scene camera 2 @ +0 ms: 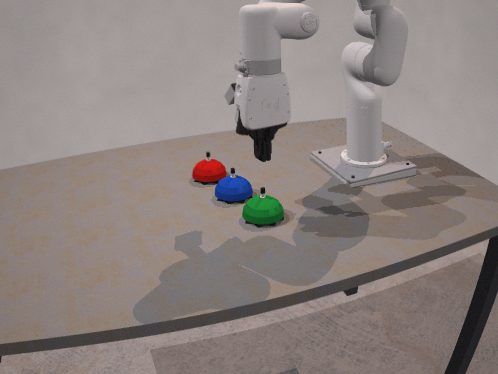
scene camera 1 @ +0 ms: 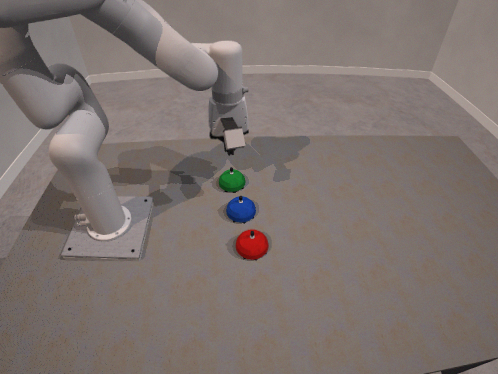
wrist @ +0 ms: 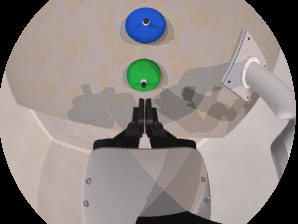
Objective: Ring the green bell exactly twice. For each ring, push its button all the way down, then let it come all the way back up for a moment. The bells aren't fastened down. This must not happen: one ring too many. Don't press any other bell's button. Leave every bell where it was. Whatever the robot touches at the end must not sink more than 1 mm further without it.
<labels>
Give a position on a blue bell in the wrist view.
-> At 152, 28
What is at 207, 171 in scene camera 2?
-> A red bell.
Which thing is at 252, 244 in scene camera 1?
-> A red bell.
</labels>
